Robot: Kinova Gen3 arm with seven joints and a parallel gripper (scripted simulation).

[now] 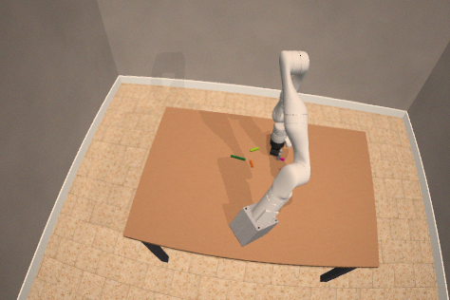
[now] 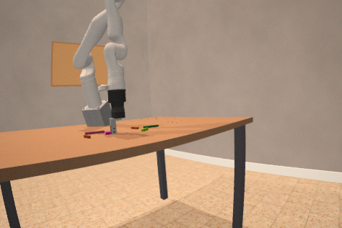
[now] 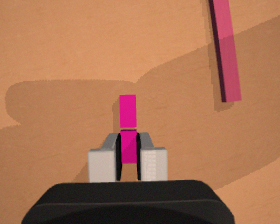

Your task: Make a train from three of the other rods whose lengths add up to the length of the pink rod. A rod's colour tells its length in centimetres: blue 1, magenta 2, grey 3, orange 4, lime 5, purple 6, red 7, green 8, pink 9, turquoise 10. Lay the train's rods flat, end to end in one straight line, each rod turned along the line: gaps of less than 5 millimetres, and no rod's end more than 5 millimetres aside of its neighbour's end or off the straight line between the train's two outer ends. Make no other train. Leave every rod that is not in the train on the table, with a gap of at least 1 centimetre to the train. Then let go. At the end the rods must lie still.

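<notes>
The lime rod is 12 cm to the left of my hand, 6 cm ahead of it and 1 cm below it. Also, from my hand: pink rod (9 cm behind, 4 cm to the right, 1 cm below); then green rod (22 cm to the left, 1 cm below, 1 cm ahead).
</notes>
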